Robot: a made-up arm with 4 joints. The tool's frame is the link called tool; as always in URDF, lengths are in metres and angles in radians.
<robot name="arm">
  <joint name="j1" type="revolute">
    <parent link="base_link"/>
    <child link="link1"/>
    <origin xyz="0 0 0.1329" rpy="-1.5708 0 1.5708"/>
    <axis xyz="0 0 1"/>
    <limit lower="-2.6" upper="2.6"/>
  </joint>
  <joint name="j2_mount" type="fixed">
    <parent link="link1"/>
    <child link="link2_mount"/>
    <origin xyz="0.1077 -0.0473 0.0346"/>
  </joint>
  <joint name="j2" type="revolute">
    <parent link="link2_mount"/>
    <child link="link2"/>
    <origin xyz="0.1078 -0.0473 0.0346" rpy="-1.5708 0 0"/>
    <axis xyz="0 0 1"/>
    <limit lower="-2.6" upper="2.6"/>
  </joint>
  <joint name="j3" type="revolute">
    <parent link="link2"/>
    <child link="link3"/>
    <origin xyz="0.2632 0.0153 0.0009" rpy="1.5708 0 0"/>
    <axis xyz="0 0 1"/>
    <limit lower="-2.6" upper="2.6"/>
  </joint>
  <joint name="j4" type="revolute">
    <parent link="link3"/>
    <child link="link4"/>
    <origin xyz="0.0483 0.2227 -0.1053" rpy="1.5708 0 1.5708"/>
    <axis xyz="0 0 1"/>
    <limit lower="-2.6" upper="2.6"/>
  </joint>
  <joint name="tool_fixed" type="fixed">
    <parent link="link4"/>
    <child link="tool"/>
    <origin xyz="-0.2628 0.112 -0.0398" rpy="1.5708 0 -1.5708"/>
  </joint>
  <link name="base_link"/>
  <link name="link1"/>
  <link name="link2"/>
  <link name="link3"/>
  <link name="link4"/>
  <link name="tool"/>
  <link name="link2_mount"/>
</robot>
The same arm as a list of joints. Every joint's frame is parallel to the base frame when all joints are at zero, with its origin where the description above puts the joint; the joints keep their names.
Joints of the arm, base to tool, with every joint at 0 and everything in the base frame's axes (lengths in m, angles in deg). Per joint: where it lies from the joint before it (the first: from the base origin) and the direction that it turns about. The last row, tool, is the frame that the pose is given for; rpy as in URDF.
j1: axis -1 0 0 offset 0 0 0.1329
j2: axis 0 0 -1 offset -0.0692 0.2155 0.0946
j3: axis -1 0 0 offset 0.0153 0.2632 -0.0009
j4: axis 0 1 0 offset 0.1053 0.0483 -0.2227
tool: offset -0.112 -0.0398 0.2628 rpy 0 0 0
Joint limits (deg, base to tool): -148.97..148.97 -148.97..148.97 -148.97..148.97 -148.97..148.97

